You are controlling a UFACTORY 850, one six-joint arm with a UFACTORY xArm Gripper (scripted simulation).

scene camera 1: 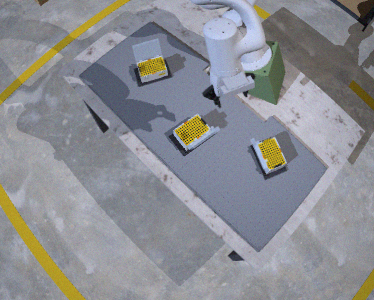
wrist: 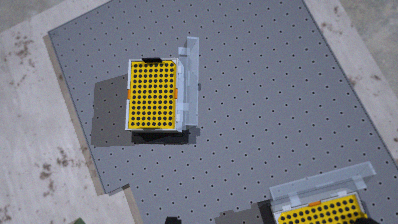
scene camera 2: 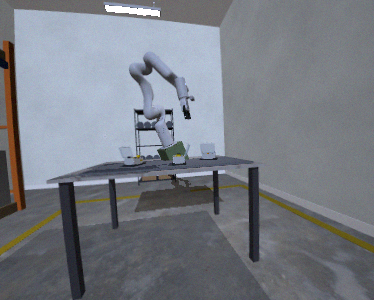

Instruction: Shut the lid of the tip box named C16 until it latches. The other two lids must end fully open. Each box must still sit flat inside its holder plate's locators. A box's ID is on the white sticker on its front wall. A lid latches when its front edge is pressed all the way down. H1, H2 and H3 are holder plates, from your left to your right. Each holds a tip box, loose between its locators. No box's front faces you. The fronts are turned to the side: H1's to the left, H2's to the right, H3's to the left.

Observation:
I see a tip box lid (wrist: 187,107) and a tip box lid (wrist: 337,182).

